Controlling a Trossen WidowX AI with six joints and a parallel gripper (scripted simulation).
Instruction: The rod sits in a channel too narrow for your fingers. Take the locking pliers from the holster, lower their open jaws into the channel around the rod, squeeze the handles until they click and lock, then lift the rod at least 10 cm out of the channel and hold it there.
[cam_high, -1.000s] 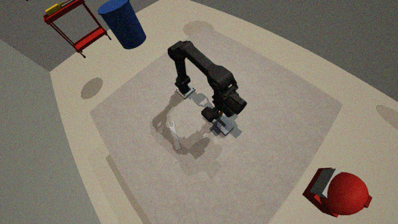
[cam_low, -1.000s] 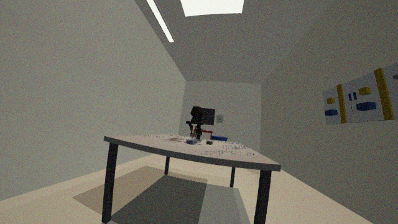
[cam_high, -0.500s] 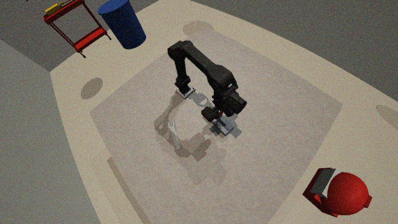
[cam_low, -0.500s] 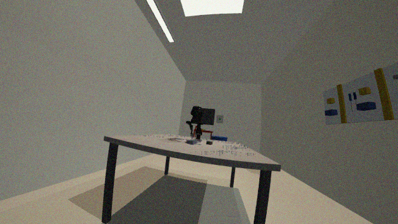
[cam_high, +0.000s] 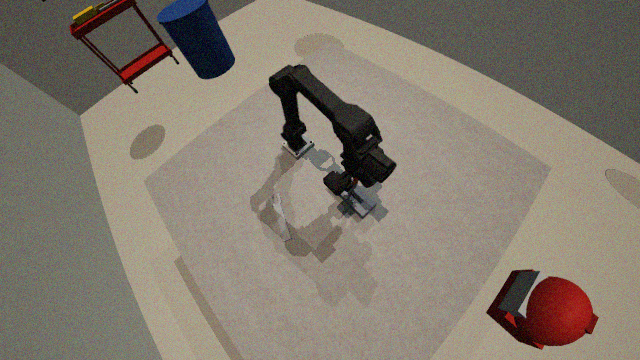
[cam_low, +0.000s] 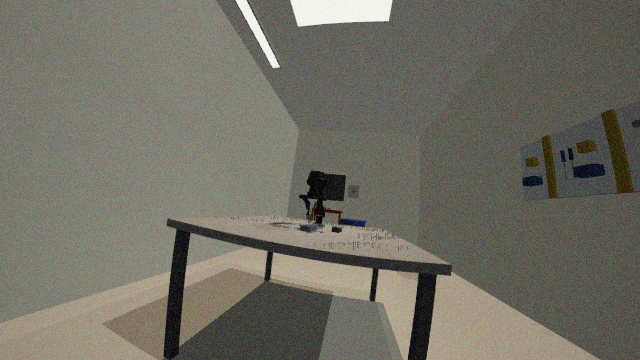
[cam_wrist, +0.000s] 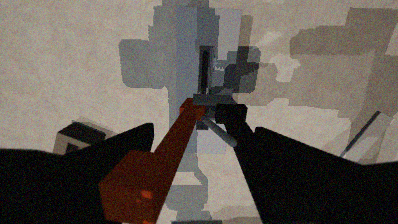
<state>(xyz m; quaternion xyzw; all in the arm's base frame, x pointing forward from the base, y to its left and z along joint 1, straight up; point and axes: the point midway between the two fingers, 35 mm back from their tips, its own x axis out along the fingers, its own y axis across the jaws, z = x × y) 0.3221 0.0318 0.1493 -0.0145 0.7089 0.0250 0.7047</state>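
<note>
The grey channel block is 12 cm below my gripper tip. From my gripper tip the other things lie so: orange handle 2 cm to the left; then grey holster 11 cm behind, 17 cm to the left, 13 cm below; then flat fork-ended bar 13 cm behind, 26 cm to the right, 14 cm below.
</note>
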